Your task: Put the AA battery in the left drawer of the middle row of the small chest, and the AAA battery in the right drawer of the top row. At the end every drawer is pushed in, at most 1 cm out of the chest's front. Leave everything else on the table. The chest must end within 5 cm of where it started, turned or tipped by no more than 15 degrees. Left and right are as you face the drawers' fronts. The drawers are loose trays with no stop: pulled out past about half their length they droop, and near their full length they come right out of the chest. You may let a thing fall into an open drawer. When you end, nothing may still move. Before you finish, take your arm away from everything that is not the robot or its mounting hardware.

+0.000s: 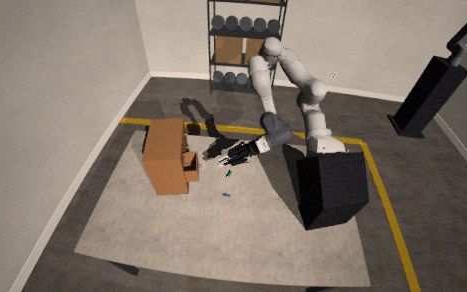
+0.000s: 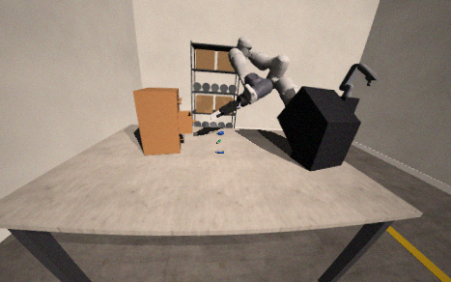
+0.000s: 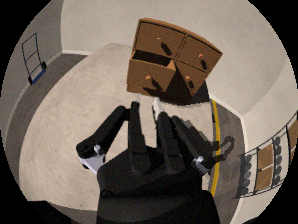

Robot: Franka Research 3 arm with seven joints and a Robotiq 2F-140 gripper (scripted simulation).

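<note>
The green cylinder is 180 mm below my hand, 40 mm to the right of it and 30 mm behind it. Round my hand: larger blue battery (210 mm to the right, 180 mm below, 60 mm behind); AAA battery (190 mm below, 100 mm to the left, 30 mm behind).
</note>
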